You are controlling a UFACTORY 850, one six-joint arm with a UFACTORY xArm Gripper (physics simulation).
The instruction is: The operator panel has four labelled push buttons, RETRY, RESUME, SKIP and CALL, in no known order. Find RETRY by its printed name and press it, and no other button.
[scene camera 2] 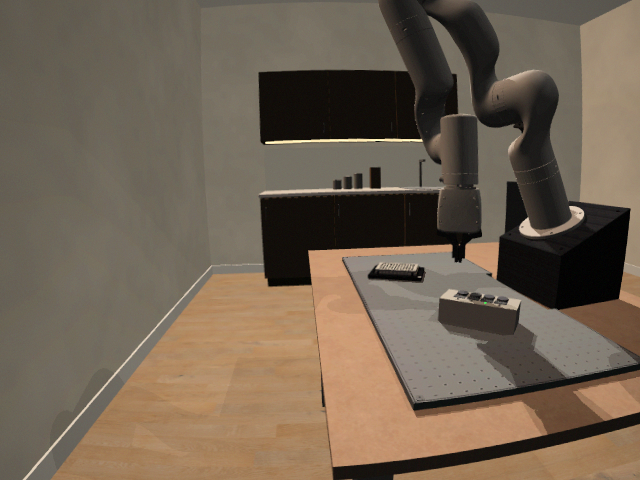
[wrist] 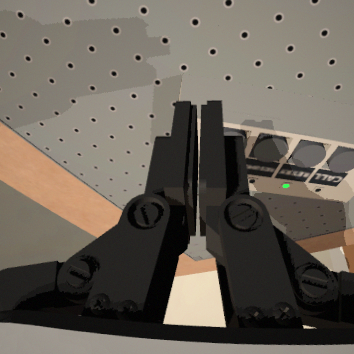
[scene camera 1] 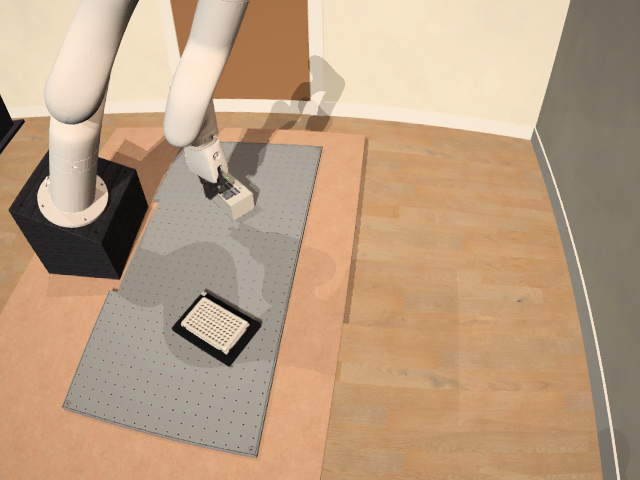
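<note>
The operator panel [scene camera 1: 241, 207] [scene camera 2: 478, 316] [wrist: 302, 188] is a cream box with four dark round buttons in a row. In the wrist view it is at the right, its labels foreshortened. CALL [wrist: 327, 177] is readable at the right end. Beside it is a blurred label that looks like RETRY [wrist: 295, 172], under its round button [wrist: 308, 151]. A green lamp [scene camera 1: 227, 177] [scene camera 2: 485, 302] [wrist: 286, 185] is lit by that label. A partly hidden label ending like RESUME [wrist: 258, 167] follows; the fourth label is behind the finger. My gripper [scene camera 1: 208, 194] [scene camera 2: 458, 258] [wrist: 199, 130] is shut, empty, raised above panel height and apart from it.
A white well plate [scene camera 1: 214, 322] [scene camera 2: 397, 267] sits on a black holder [scene camera 1: 227, 358] on the grey perforated board [scene camera 1: 155, 382] [scene camera 2: 439, 382]. The arm's black pedestal [scene camera 1: 77, 253] [scene camera 2: 584, 273] stands beside the board on the tan table [scene camera 1: 294, 413] [scene camera 2: 361, 428].
</note>
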